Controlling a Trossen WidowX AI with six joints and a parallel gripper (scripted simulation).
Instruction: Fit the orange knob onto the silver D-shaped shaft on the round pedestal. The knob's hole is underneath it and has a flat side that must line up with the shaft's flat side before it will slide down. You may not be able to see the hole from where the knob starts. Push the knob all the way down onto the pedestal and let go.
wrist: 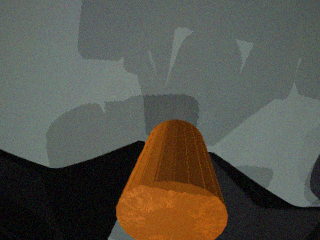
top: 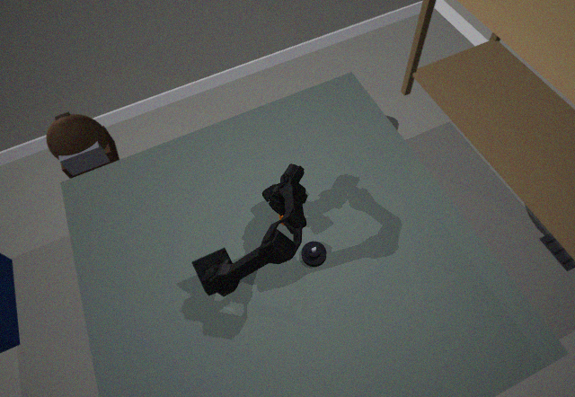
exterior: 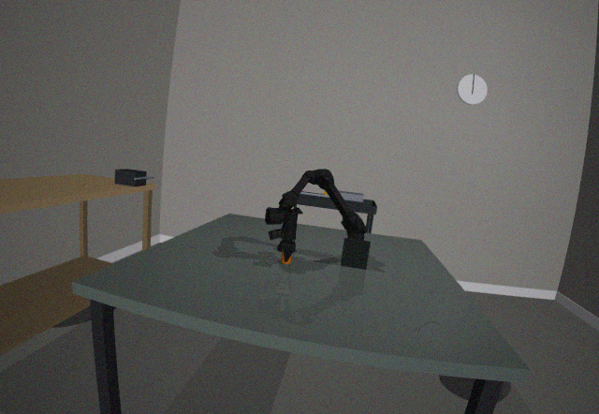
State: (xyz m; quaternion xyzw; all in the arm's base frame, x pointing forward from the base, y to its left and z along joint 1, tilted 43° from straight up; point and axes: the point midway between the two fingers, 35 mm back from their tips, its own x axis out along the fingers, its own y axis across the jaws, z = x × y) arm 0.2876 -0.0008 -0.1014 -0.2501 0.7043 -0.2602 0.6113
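My gripper tip is 10 mm short of the dark round pedestal, 170 mm to the left of it and 20 mm below it. Also, from my gripper tip: orange knob 30 mm above.
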